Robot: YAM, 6 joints.
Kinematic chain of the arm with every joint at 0, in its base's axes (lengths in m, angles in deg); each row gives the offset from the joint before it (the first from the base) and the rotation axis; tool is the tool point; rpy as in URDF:
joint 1: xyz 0 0 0.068 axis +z
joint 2: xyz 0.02 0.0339 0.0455 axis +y
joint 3: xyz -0.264 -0.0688 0 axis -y
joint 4: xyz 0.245 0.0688 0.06 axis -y
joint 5: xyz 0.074 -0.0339 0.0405 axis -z
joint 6: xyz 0.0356 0 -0.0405 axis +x
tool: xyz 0 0 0 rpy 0 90 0
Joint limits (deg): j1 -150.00..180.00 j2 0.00..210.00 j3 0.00..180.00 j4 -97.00..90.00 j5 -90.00..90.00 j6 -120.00..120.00
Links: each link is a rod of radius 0.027 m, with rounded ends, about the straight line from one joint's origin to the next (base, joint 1, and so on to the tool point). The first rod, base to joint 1, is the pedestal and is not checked.
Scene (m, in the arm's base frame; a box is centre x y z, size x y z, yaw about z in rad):
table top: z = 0
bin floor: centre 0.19 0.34 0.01 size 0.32 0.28 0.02 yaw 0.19
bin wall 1: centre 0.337 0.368 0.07 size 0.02 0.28 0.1 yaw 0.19
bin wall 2: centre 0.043 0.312 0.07 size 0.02 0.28 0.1 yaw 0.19
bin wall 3: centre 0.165 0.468 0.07 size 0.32 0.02 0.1 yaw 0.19
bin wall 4: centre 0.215 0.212 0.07 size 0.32 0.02 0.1 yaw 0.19
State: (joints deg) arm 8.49 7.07 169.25 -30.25 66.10 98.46
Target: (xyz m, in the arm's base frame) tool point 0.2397 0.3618 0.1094
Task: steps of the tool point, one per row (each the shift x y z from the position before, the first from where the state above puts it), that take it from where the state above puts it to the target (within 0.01 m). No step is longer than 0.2 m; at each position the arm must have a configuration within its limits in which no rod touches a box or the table.
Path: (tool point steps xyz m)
1: 0.0838 -0.0358 0.1748
2: 0.1352 -0.0019 0.1384
3: 0.1629 0.0392 0.0860
4: 0.1634 0.0778 0.0250
5: 0.1389 0.1042 -0.0362
6: 0.0961 0.1115 -0.0894
7: 0.0452 0.0974 -0.1277
8: -0.0035 0.0642 -0.1465
9: -0.0405 0.0190 -0.1446

